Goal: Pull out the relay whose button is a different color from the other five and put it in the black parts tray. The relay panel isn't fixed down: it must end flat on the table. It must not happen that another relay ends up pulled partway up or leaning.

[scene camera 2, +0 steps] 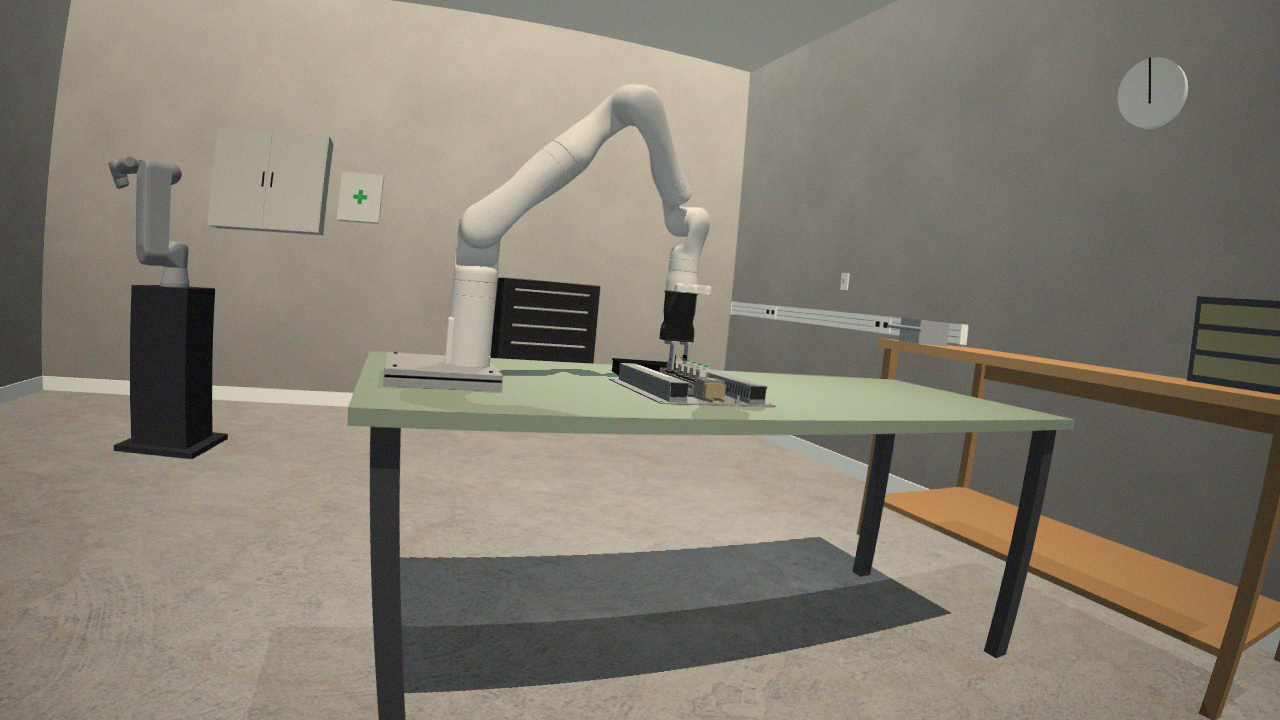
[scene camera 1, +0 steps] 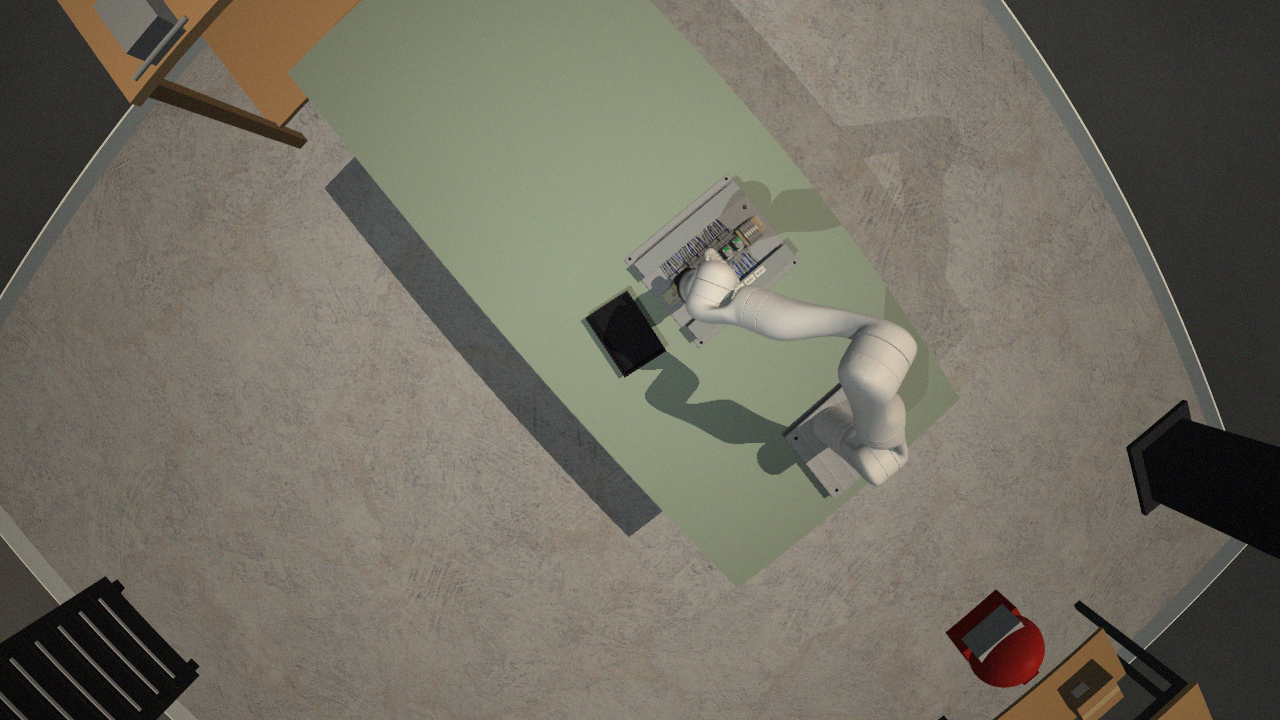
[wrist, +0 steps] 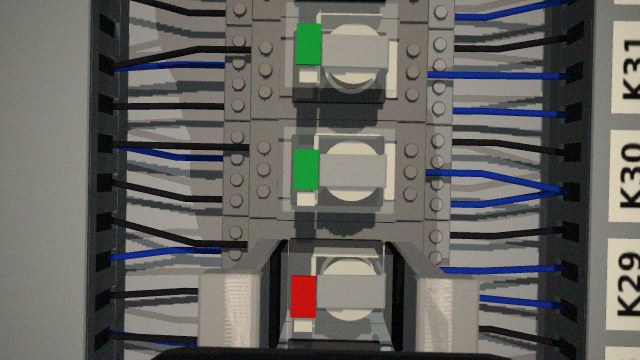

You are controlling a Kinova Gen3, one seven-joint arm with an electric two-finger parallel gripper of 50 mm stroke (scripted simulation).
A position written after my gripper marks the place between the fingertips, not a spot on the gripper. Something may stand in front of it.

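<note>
My gripper (scene camera 2: pixel 677 369) (wrist: pixel 335 278). Black parts tray (scene camera 1: pixel 621 327), out of frame in the wrist view. Relay panel (scene camera 2: pixel 665 388).
</note>
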